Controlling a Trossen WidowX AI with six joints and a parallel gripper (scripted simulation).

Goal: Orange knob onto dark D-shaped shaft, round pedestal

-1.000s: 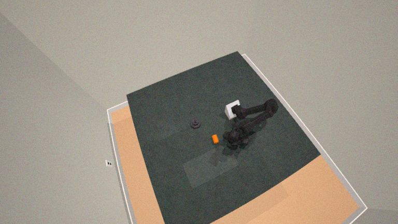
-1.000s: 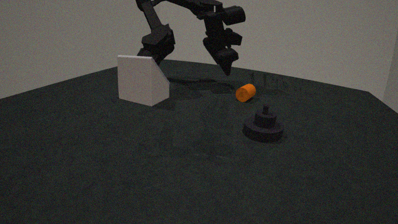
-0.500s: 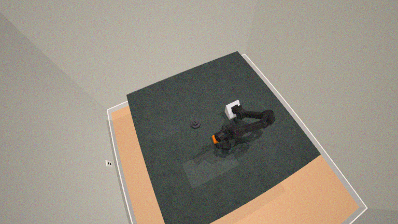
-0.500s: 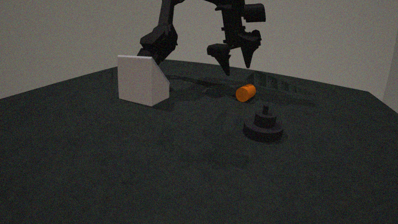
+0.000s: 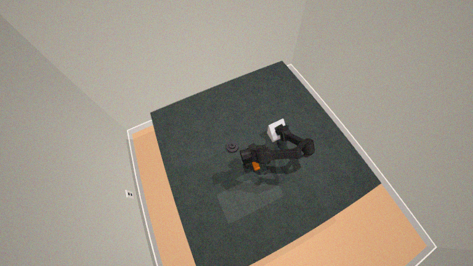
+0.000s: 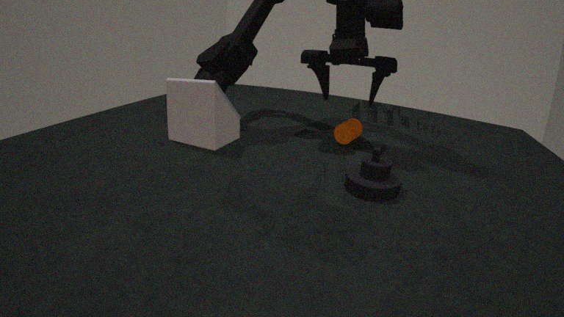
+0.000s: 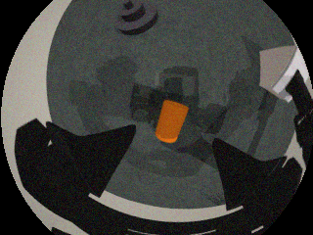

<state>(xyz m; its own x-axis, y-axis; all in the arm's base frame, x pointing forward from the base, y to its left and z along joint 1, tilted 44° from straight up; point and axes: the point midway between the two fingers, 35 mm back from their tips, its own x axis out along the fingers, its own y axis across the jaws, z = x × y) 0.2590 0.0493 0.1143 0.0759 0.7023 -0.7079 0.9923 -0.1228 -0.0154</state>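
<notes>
My gripper tip is 60 mm above the orange knob, 10 mm to the right of it and 10 mm short of it. The rest, counted from my gripper tip: dark round pedestal 200 mm to the right, 80 mm ahead, 50 mm below.
</notes>
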